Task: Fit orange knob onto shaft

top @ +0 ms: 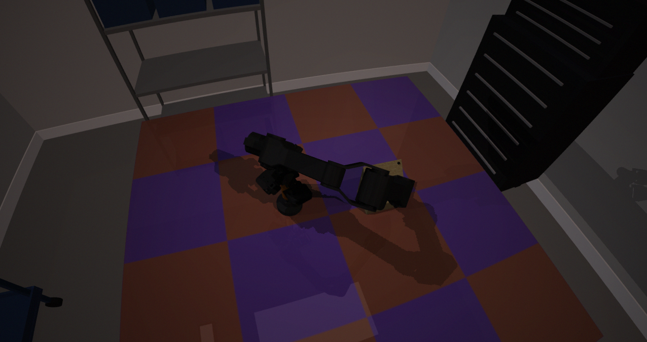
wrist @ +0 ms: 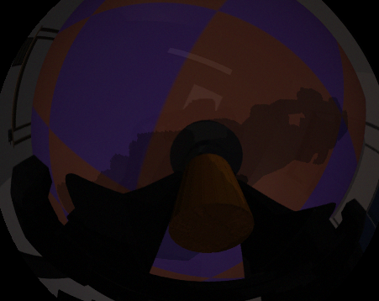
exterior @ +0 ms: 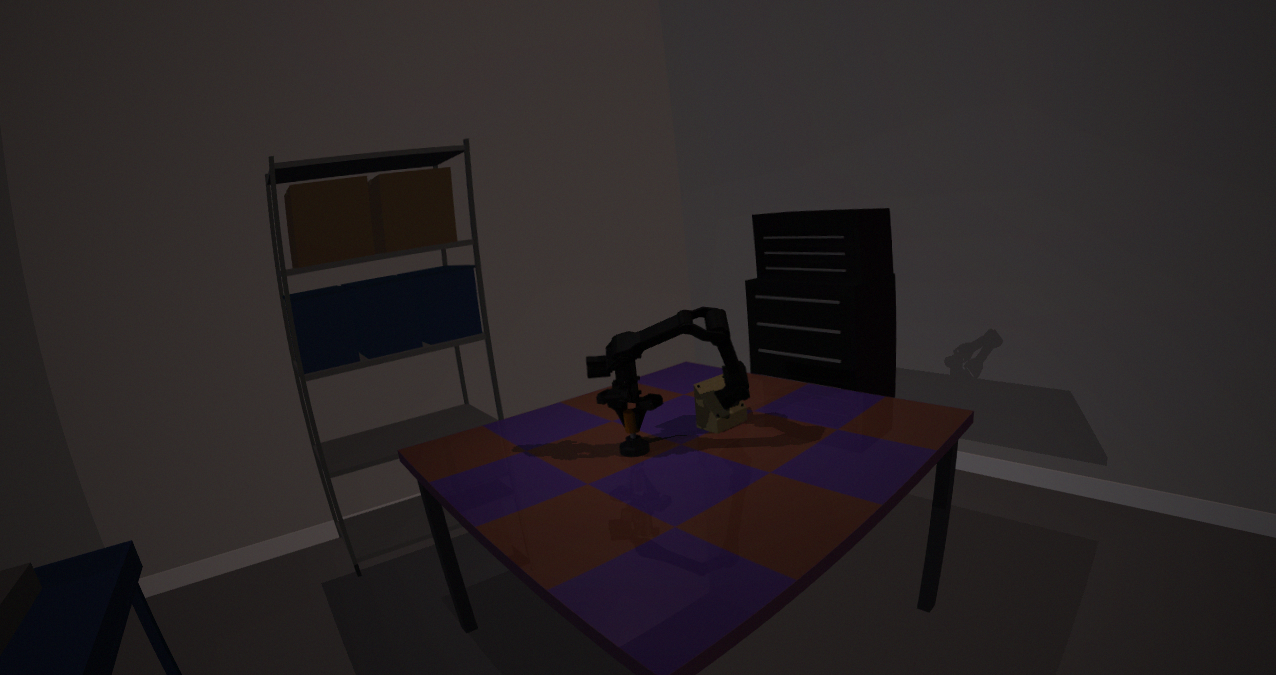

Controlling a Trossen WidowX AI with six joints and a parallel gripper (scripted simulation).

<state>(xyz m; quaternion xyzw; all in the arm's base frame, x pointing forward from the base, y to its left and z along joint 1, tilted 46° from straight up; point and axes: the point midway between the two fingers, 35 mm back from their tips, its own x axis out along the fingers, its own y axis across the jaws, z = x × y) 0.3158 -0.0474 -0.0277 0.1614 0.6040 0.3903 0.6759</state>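
My gripper tip is now 30 mm below the orange knob. From my gripper tip the other things lie so: dark round pedestal (40 mm below).
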